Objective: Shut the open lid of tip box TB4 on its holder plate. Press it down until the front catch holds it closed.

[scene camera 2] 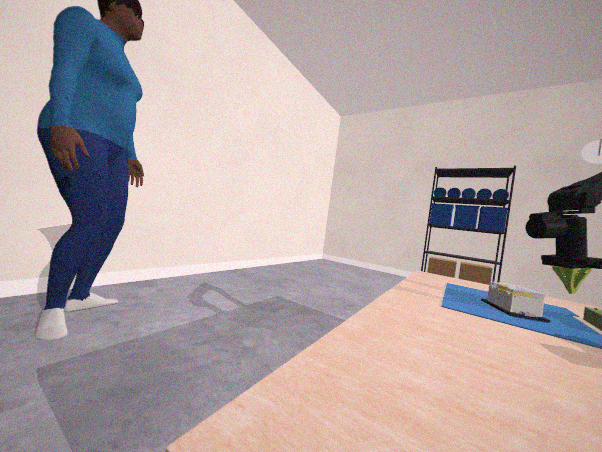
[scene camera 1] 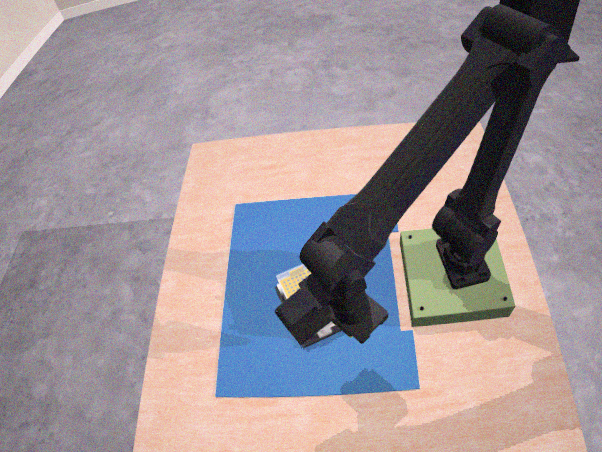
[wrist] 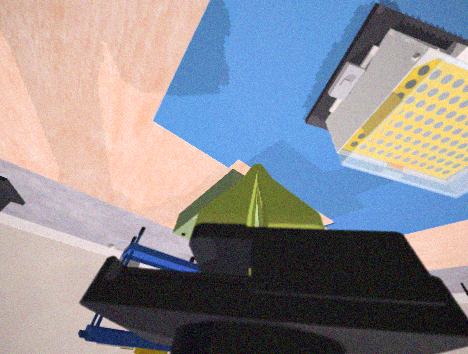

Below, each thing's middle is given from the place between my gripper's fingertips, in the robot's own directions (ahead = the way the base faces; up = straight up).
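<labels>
Clear lid (wrist: 409,137): from my hand, 8 cm ahead, 3 cm below, 11 cm to the right.
</labels>
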